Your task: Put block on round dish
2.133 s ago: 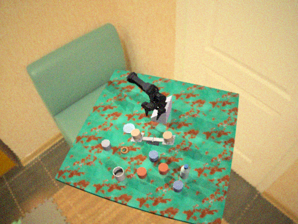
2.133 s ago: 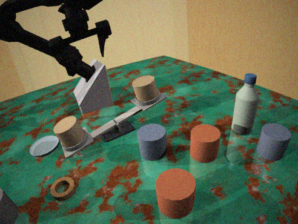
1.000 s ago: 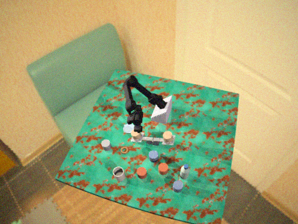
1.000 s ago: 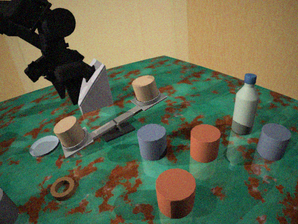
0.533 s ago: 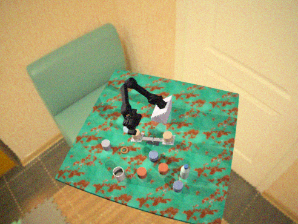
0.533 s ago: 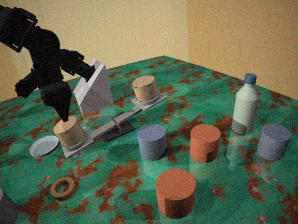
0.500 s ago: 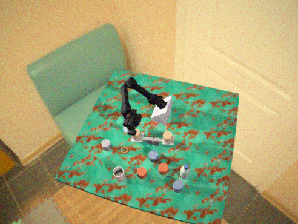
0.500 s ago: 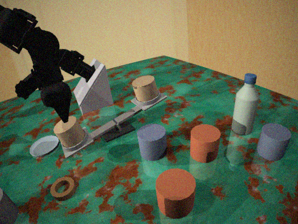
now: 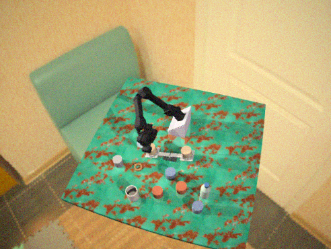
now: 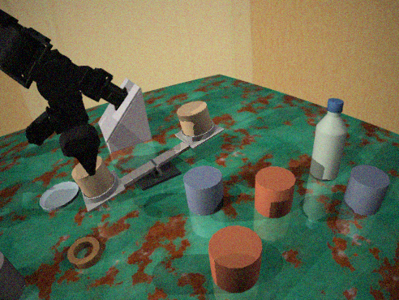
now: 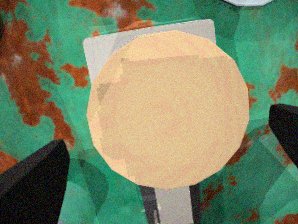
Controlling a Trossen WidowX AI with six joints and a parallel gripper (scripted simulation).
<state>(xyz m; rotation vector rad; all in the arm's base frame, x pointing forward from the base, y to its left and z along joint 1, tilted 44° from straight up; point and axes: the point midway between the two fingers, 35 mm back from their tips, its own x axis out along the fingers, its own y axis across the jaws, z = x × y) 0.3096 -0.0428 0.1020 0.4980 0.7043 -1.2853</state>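
Right now my gripper tip is 50 mm above the pale green block. Also, from my gripper tip: balance beam (130 mm to the left, 60 mm below, 30 mm behind); then grey cylinder (190 mm ahead, 170 mm to the right, 60 mm below); then round dish (110 mm to the right, 90 mm below, 60 mm behind).
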